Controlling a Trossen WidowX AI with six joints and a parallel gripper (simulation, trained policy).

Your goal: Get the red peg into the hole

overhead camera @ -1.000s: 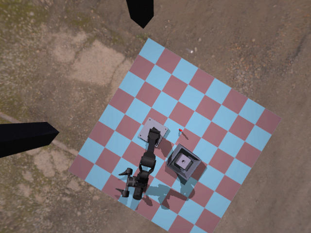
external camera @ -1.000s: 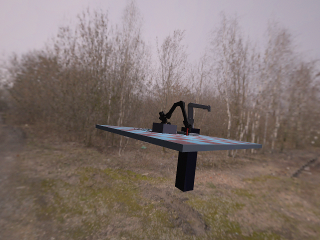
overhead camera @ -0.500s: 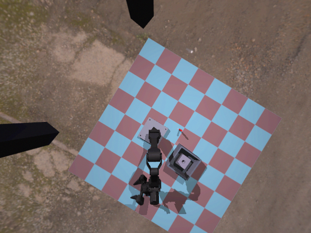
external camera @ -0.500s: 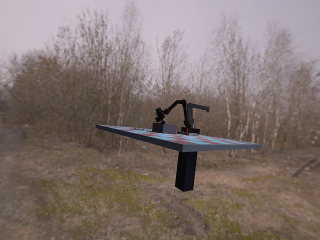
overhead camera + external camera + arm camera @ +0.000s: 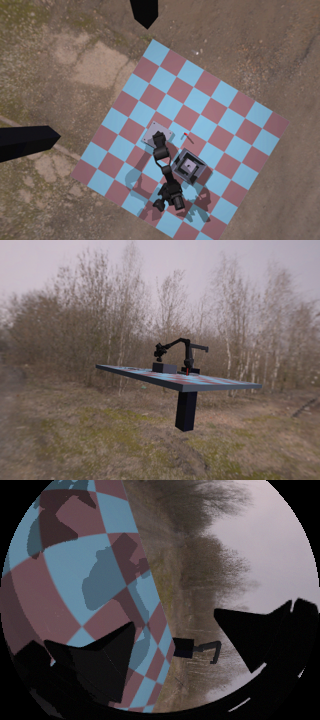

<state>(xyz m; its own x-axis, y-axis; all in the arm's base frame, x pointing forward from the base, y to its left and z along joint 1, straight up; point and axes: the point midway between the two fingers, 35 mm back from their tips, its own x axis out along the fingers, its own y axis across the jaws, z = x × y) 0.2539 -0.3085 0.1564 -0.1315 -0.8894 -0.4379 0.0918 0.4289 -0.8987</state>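
My gripper tip is 49 cm to the right of the red peg, 13 cm above it and 10 cm past it. From my gripper tip the other things lie so: grey plate 31 cm to the left, 12 cm below, 7 cm ahead; dark box 31 cm to the left, 14 cm below, 7 cm ahead.
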